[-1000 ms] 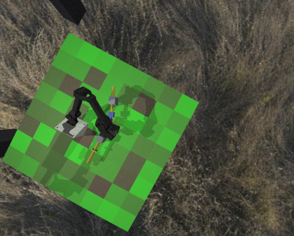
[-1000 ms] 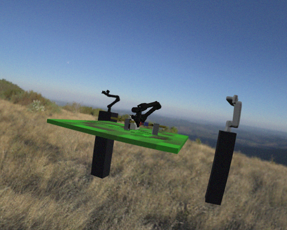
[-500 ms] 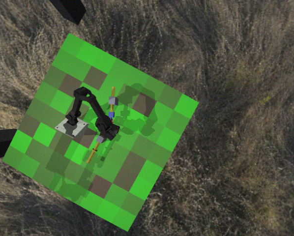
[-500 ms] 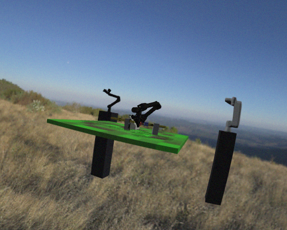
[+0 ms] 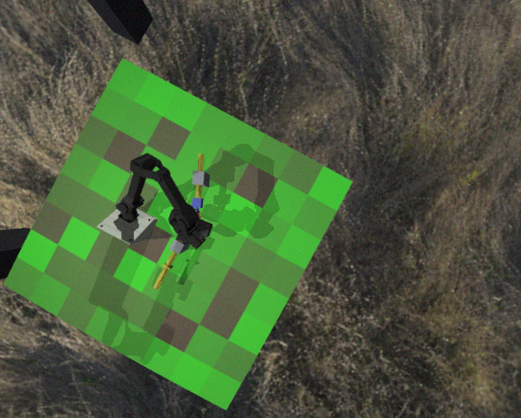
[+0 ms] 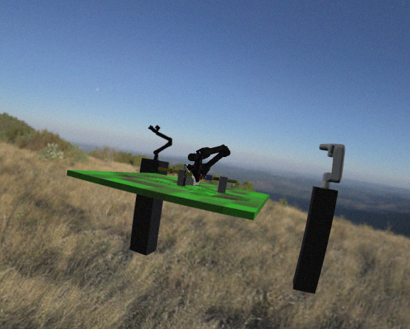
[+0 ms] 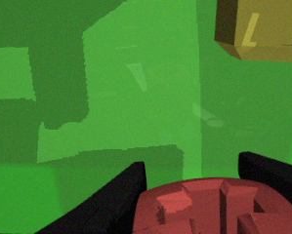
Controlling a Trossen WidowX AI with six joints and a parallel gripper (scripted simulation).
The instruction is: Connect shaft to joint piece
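Right now the red joint piece is 40 mm above my gripper tip and 10 mm to the left of it.
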